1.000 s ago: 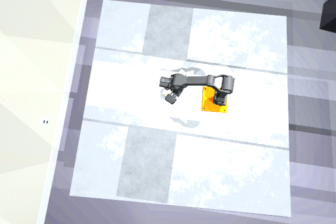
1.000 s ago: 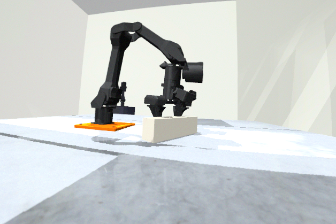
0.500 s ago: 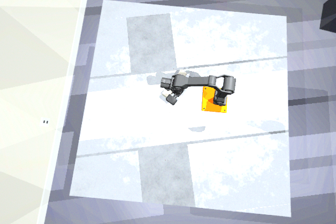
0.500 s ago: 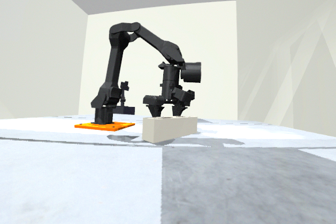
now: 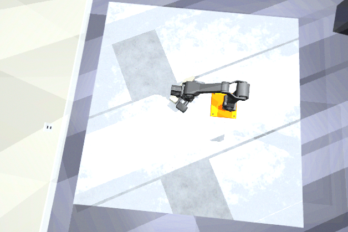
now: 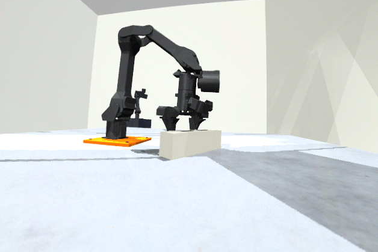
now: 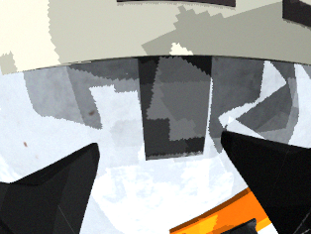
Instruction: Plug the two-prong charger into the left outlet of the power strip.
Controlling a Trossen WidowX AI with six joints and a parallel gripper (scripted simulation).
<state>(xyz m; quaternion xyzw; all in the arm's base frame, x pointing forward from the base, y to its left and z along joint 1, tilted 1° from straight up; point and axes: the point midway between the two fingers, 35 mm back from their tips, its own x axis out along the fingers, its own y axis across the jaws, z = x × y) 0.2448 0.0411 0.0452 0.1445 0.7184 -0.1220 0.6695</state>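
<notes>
My gripper tip is 4 cm short of the two-prong charger, 2 cm to the left of it and 1 cm below it.
</notes>
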